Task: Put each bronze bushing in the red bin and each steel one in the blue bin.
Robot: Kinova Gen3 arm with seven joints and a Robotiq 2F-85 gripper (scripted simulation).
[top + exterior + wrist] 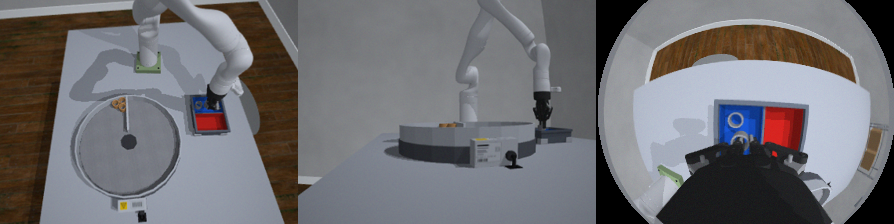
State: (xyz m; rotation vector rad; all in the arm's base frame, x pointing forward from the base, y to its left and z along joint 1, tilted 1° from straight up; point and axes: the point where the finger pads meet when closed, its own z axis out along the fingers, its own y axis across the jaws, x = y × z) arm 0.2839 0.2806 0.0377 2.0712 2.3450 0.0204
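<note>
Now: the bin 30 mm ahead of my hand and 40 mm below it. From my hand the other things lie so: round grey turntable: 180 mm ahead, 340 mm to the right, 10 mm below.
</note>
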